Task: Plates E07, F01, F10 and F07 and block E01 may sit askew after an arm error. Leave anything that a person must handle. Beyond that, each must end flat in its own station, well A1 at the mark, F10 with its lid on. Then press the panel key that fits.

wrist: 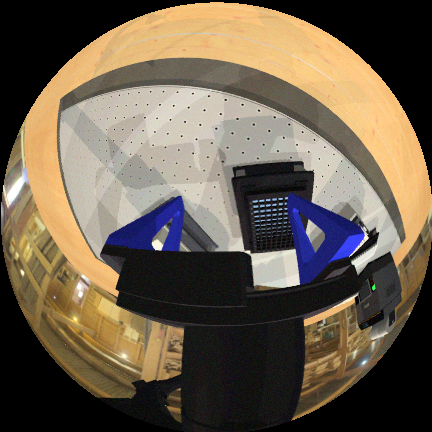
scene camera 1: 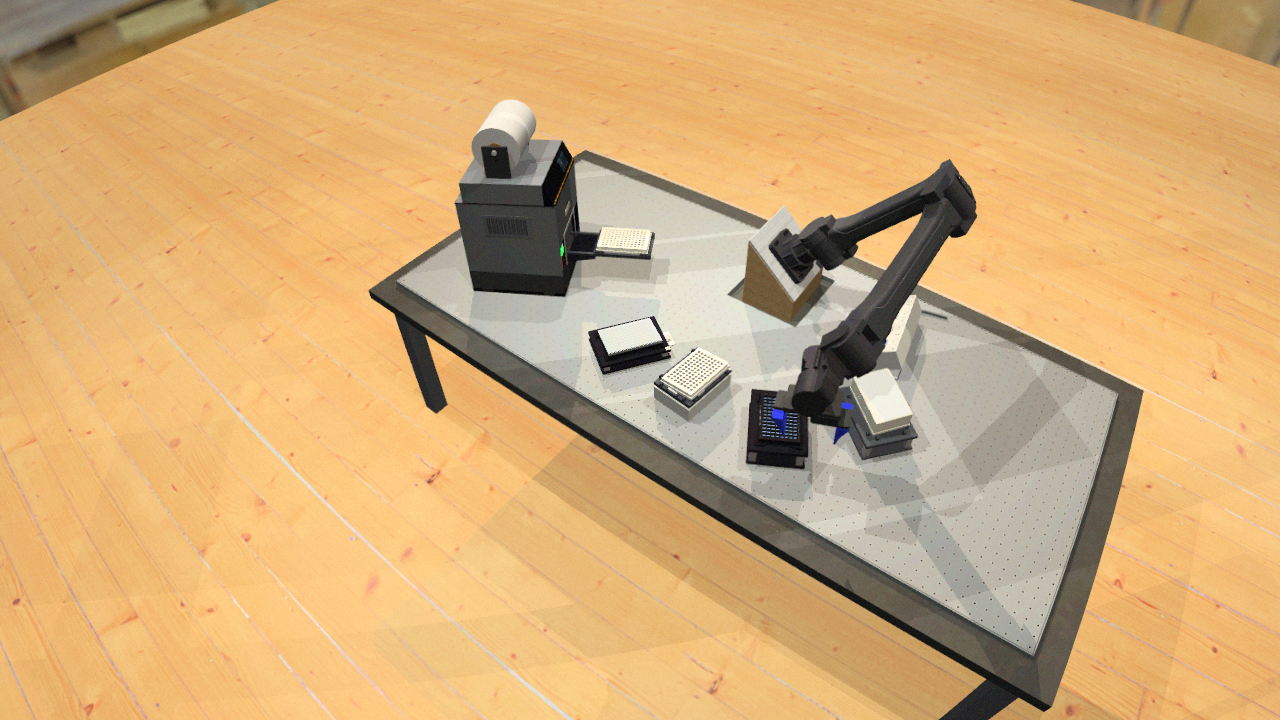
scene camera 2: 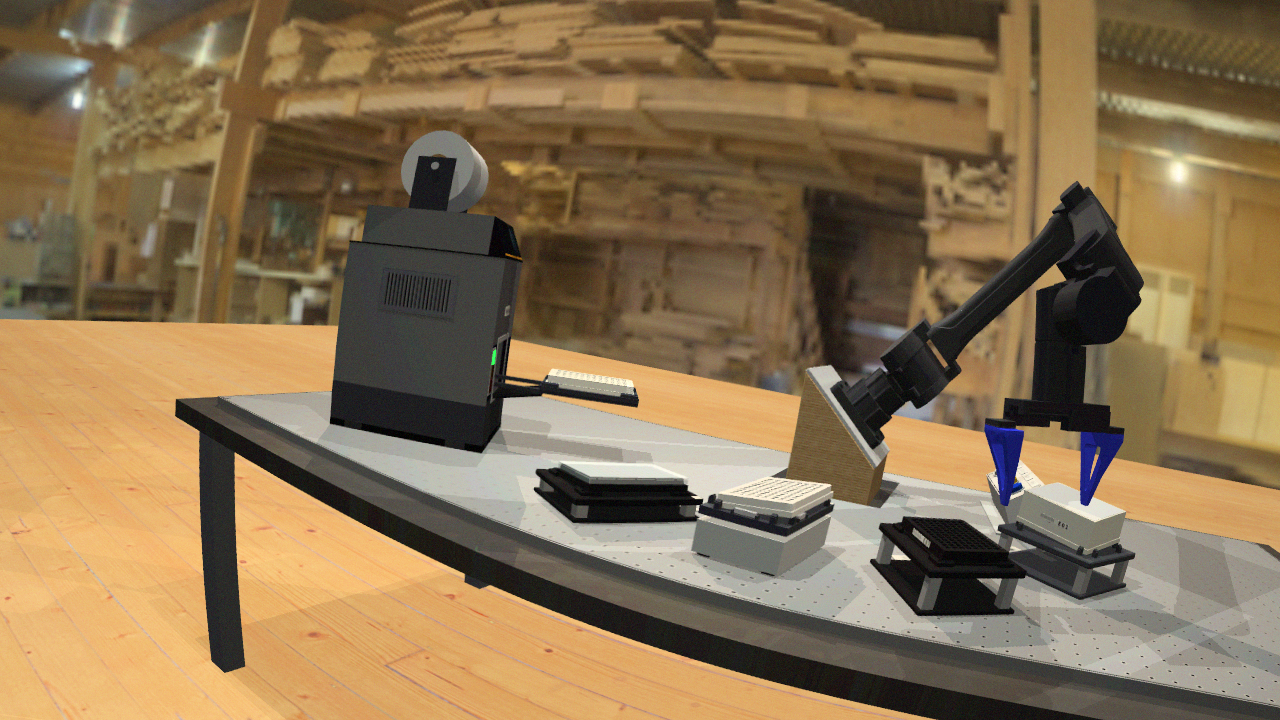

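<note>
My gripper (scene camera 1: 810,435) (scene camera 2: 1046,502) (wrist: 236,198) is open and empty, above the table between the black stand and the grey stand. A black plate (scene camera 1: 780,419) (scene camera 2: 962,541) (wrist: 267,225) lies on the black stand; one finger overlaps it in the wrist view. A tall white piece (scene camera 1: 881,400) (scene camera 2: 1069,517) sits on the grey stand. A white welled plate (scene camera 1: 696,372) (scene camera 2: 771,495) looks tilted on its pale block. A flat white-topped plate (scene camera 1: 631,334) (scene camera 2: 623,472) rests on another black stand. A white plate (scene camera 1: 624,240) (scene camera 2: 590,382) lies on the machine's tray. The labels are too small to read.
The dark machine (scene camera 1: 514,237) (scene camera 2: 420,340) (wrist: 380,290) with a white roll (scene camera 1: 505,131) (scene camera 2: 444,170) stands at the table's far left. A white key panel (scene camera 1: 902,338) is partly hidden behind the arm. The arm's wooden wedge base (scene camera 1: 769,288) (scene camera 2: 832,447) stands behind the stations.
</note>
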